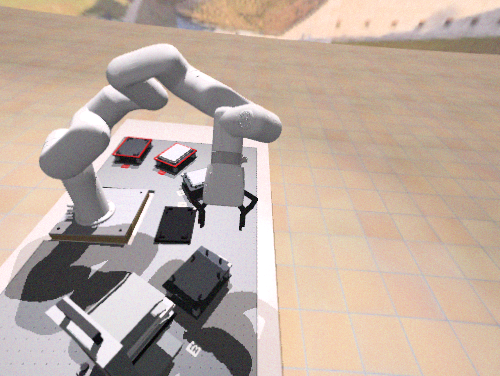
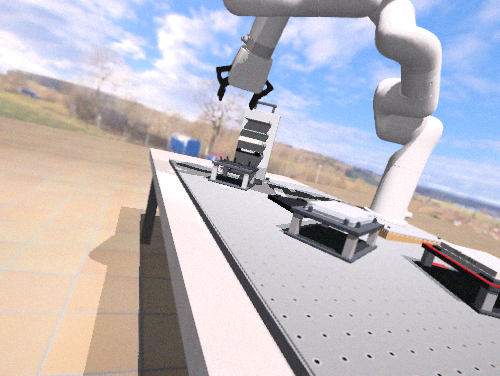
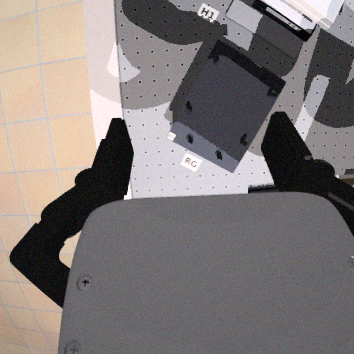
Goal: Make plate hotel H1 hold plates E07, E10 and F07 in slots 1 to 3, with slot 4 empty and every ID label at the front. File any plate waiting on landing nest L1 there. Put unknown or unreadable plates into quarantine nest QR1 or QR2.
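Where they show: gripper, between the fingertips: point(image 1: 221, 228) point(image 2: 235, 103) point(image 3: 197, 131); arm's base, origin of its link: point(image 1: 96, 213) point(image 2: 384, 217).
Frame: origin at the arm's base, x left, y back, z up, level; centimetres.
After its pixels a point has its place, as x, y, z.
Note:
My gripper point(image 1: 222, 226) @(-24.1, -45.6, 21.9) point(image 2: 237, 102) @(-24.1, -45.6, 21.9) point(image 3: 197, 131) @(-24.1, -45.6, 21.9) is open and empty, high above the bench. Plate hotel H1 point(image 1: 125, 305) @(-42.9, -28.2, 20.4) point(image 2: 272, 135) @(-44.1, -20.5, 16.8) point(image 3: 320, 10) stands beyond the dark nest; a light band and a dark-edged plate point(image 2: 250, 148) point(image 3: 287, 20) show in its lower part, label unreadable. A white plate point(image 1: 195, 176) @(18.0, -32.9, 4.5) point(image 2: 340, 212) @(23.2, -40.3, 4.4) rests on a dark raised nest point(image 1: 191, 187) point(image 2: 352, 245), whose tag I cannot read. Another white plate point(image 1: 176, 152) @(36.4, -21.9, 3.5) point(image 2: 470, 257) @(36.0, -25.4, 3.4) sits on a red-edged nest point(image 1: 175, 167) @(27.3, -22.9, 1.6) point(image 2: 465, 270) @(37.3, -28.4, 1.9). The other red-edged nest point(image 1: 132, 147) @(40.7, -0.8, 2.1) holds no plate.
A dark raised nest point(image 1: 200, 277) @(-27.2, -40.1, 4.0) point(image 2: 235, 165) @(-23.1, -41.4, 4.1) point(image 3: 230, 100) @(-27.4, -38.8, 4.1), tagged RG, stands before the hotel, with no plate on it. A flat black pad point(image 1: 176, 225) @(-4.1, -28.7, -0.7) lies by the arm's base board point(image 1: 120, 205) @(4.1, -7.0, 0.2). The hotel's top handle point(image 1: 82, 327) @(-50.1, -26.2, 28.8) point(image 2: 265, 104) @(-48.1, -24.9, 28.0) sticks up.

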